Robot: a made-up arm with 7 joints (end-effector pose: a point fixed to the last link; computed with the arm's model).
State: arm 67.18 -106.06 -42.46 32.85 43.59 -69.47 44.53
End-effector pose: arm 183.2 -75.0 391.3 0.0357 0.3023 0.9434 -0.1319
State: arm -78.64 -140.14 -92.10 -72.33 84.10 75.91 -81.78
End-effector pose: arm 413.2 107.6 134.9 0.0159 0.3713 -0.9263 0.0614
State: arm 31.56 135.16 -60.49 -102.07 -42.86 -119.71 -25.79
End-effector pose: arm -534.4 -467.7 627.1 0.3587 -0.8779 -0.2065 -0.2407
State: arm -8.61 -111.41 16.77 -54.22 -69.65 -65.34 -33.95
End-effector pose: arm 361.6 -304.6 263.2 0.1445 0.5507 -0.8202 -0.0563
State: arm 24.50 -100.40 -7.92 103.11 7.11 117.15 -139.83
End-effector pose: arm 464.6 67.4 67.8 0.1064 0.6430 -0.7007 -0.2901
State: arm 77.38 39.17 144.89 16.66 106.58 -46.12 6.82
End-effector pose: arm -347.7 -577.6 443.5 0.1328 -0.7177 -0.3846 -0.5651
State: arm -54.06 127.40 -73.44 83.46 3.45 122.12 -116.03
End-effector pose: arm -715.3 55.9 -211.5 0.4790 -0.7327 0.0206 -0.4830
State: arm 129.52 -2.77 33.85 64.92 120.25 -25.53 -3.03
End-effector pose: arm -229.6 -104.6 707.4 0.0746 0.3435 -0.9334 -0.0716
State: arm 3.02 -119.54 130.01 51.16 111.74 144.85 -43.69
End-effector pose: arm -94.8 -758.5 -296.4 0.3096 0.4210 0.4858 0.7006
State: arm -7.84 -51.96 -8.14 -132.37 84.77 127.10 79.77
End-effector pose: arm 356.0 -406.0 -550.5 0.3865 -0.5834 -0.6776 0.2262
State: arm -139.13 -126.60 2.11 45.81 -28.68 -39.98 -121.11
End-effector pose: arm 173.3 -38.7 27.2 0.0964 0.0840 -0.8269 -0.5477
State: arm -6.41 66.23 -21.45 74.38 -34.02 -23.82 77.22
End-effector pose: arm -246.7 -151.8 -95.4 0.1573 -0.9546 0.0354 0.2504
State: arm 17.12 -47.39 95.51 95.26 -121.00 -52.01 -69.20
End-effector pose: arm -256.4 -224.9 -109.0 0.1977 -0.1541 0.8047 -0.5382
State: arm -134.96 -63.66 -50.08 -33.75 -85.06 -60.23 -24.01
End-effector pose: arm 360.0 734.2 73.6 0.2527 -0.2999 -0.5622 0.7281
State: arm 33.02 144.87 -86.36 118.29 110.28 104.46 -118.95
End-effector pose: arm -610.1 5.5 -47.6 0.8246 0.5585 -0.0381 -0.0821
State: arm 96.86 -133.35 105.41 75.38 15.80 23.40 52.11
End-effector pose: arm 107.6 -163.5 561.3 0.7697 0.0789 0.6316 0.0492
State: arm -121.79 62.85 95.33 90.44 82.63 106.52 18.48
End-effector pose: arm -412.6 -31.8 -407.9 0.7682 -0.5066 -0.3663 0.1379
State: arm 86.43 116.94 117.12 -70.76 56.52 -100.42 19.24
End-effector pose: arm -44.5 -27.5 249.1 0.4887 0.3669 -0.1601 -0.7752
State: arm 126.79 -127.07 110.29 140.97 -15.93 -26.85 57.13
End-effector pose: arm 232.8 5.8 530.7 0.4349 -0.7831 0.4343 -0.0952
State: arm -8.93 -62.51 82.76 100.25 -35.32 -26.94 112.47
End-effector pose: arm -21.8 -235.2 -527.5 0.3857 0.2452 0.5400 0.7068
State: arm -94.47 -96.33 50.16 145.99 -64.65 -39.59 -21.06
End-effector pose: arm 52.6 243.7 82.7 0.0283 -0.7720 -0.2923 -0.5637
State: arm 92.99 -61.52 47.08 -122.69 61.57 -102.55 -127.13
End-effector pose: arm 35.5 -389.6 612.6 0.3471 -0.8891 -0.1564 -0.2541
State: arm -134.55 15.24 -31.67 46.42 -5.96 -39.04 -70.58
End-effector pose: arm -77.0 595.3 420.0 0.2766 0.9523 -0.0325 -0.1246
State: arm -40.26 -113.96 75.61 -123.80 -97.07 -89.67 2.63
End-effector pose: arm 738.8 -36.8 -181.2 0.7022 0.3169 -0.5624 -0.3003
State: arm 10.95 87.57 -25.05 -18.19 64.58 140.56 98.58
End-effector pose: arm -48.1 -357.8 -49.6 0.1996 -0.1984 -0.4035 -0.8706
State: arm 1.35 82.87 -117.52 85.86 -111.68 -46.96 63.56
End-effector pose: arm -205.6 -225.6 -164.6 0.7320 0.5908 0.2246 -0.2543
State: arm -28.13 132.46 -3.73 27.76 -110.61 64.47 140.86
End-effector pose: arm 47.3 -68.9 -178.4 0.4157 0.4124 -0.6463 -0.4892
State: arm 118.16 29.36 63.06 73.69 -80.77 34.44 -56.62
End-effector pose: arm -406.7 -386.6 302.9 0.7433 -0.6526 -0.1342 0.0600
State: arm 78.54 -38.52 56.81 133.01 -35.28 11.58 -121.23
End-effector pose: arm 207.0 -714.6 92.5 0.4329 -0.4838 -0.0732 0.7571
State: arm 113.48 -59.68 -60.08 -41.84 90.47 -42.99 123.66
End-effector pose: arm 83.5 -302.7 580.7 0.0927 0.2837 0.9386 -0.1728
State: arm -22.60 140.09 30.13 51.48 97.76 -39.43 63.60
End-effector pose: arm -204.4 -224.7 95.8 0.3452 0.7333 0.0862 0.5794
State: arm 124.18 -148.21 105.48 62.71 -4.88 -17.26 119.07
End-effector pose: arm 178.6 64.0 551.1 0.4280 -0.6802 0.5944 -0.0289
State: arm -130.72 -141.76 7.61 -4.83 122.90 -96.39 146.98
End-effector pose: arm 181.5 272.0 -96.9 0.2785 0.2927 0.2944 0.8661
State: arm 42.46 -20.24 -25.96 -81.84 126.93 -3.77 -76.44
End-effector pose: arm -120.7 -700.2 -420.9 0.3031 0.1642 0.1484 0.9269
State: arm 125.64 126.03 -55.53 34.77 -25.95 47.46 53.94
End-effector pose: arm -133.9 -31.8 187.3 0.6181 -0.0328 -0.4135 0.6678
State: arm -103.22 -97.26 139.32 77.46 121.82 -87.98 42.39
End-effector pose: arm 379.9 304.6 -385.6 0.2743 -0.6093 -0.3653 0.6482
